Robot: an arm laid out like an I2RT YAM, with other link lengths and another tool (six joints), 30 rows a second.
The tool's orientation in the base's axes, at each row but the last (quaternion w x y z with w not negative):
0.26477, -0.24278, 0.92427, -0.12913
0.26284, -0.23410, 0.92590, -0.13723
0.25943, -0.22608, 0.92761, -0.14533
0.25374, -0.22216, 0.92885, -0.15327
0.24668, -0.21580, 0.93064, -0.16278
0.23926, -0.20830, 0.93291, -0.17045
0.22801, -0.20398, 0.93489, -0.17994
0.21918, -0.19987, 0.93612, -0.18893
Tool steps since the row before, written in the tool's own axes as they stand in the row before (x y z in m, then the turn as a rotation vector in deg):
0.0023, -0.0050, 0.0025, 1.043, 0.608, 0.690
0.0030, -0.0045, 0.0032, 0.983, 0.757, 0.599
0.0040, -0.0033, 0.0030, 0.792, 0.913, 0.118
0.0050, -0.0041, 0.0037, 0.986, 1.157, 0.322
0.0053, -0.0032, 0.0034, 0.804, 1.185, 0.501
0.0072, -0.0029, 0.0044, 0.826, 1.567, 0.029
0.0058, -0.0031, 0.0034, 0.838, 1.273, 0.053
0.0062, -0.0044, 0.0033, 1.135, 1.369, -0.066
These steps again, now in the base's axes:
0.0016, -0.0057, -0.0012, -0.624, -0.099, -1.239
0.0011, -0.0058, -0.0022, -0.683, 0.070, -1.194
-0.0003, -0.0053, -0.0029, -0.854, 0.371, -0.780
-0.0005, -0.0066, -0.0034, -0.976, 0.449, -1.123
-0.0013, -0.0060, -0.0036, -0.747, 0.526, -1.211
-0.0026, -0.0068, -0.0051, -1.126, 0.945, -0.989
-0.0021, -0.0062, -0.0035, -1.036, 0.683, -0.887
-0.0022, -0.0074, -0.0029, -1.366, 0.661, -0.929

